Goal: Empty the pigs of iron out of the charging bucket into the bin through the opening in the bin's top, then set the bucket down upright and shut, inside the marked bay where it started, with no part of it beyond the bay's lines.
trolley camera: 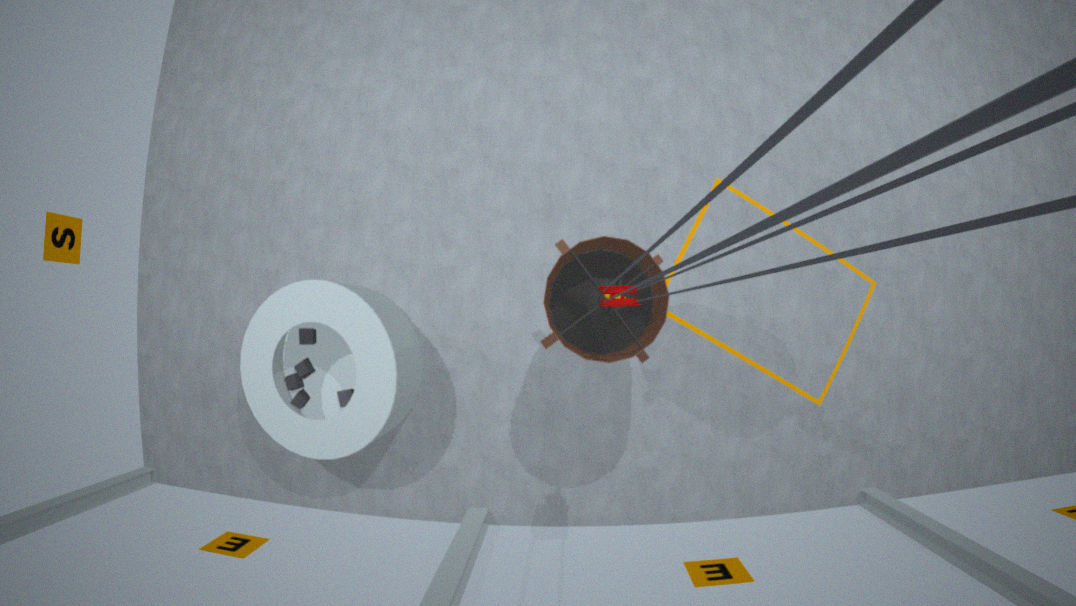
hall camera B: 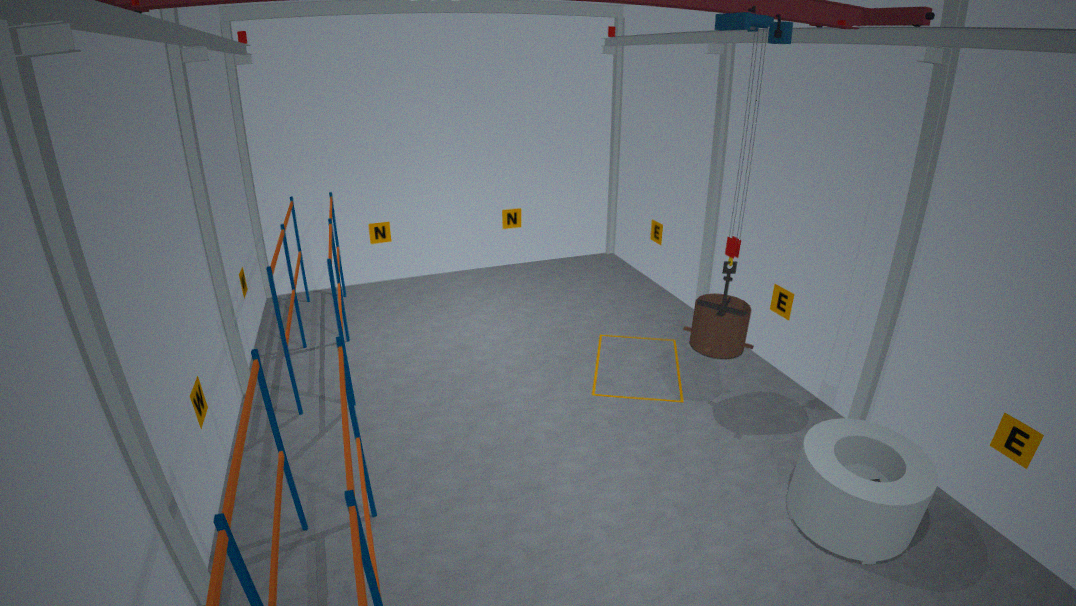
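Note:
The brown charging bucket [hall camera B: 719, 334] [trolley camera: 579, 327] hangs upright above the floor, between the bin and the bay. My hook [hall camera B: 730, 261] [trolley camera: 618, 295], below the red block, carries it by its central rod. No gap shows at the bucket's lower edge in the hall view; its underside is hidden. Its inside is dark, and no separate pigs can be made out there. The round white bin [hall camera B: 858, 519] [trolley camera: 376, 368] stands on the floor. Several dark pigs of iron [trolley camera: 304, 368] lie inside it. The yellow-lined bay [hall camera B: 638, 397] [trolley camera: 847, 342] is beside the bucket; the bucket hides one corner in the trolley view.
Orange and blue railings [hall camera B: 345, 406] run along the west side. The east wall [hall camera B: 813, 225] stands close behind the bucket and bin, with grey columns [hall camera B: 907, 203] [trolley camera: 459, 553] along it. The bucket's shadow [hall camera B: 760, 414] [trolley camera: 572, 429] falls on the floor.

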